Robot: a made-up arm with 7 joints.
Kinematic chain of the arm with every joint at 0, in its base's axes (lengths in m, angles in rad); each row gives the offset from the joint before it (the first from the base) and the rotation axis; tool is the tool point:
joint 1: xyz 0 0 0 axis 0 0.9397 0.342
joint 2: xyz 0 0 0 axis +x
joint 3: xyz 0 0 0 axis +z
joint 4: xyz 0.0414 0 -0.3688 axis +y
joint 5: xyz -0.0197 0 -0.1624 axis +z
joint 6: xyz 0 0 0 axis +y
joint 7: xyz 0 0 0 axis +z
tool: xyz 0 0 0
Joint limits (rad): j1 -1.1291..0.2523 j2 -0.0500..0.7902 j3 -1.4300..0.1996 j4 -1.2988..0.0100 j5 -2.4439..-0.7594 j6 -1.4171..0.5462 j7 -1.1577..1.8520
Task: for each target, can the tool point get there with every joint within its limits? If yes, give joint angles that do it. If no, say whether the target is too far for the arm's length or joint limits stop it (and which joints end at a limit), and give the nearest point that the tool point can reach.
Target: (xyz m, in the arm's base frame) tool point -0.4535 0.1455 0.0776
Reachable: no: joint limits stop it (at a limit: joint 1, joint 2, joint 3, joint 4) | nearest point -0.1193 0.3582 -0.3739 | short by 0.601 m
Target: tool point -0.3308 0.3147 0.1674
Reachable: no: joint limits stop it (at a limit: joint 1, joint 2, joint 3, joint 4) | nearest point -0.1004 0.3766 -0.3612 | short by 0.580 m
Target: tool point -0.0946 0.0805 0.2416
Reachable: no: joint limits stop it (at a limit: joint 1, joint 2, joint 3, joint 4) | nearest point 0.4186 0.2018 0.0850 | short by 0.550 m
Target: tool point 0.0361 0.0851 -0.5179
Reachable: yes | joints 0.0227 0.3745 -1.1615 -0.6229 -1.6058 -0.8947 -0.8451
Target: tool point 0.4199 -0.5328 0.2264
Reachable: no: too far | nearest point 0.3971 -0.2395 -0.0904 | short by 0.432 m
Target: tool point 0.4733 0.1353 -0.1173
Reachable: yes | joints -0.9259 0.5892 -0.1728 -0.9484 -2.1840 -0.0285 0.4210
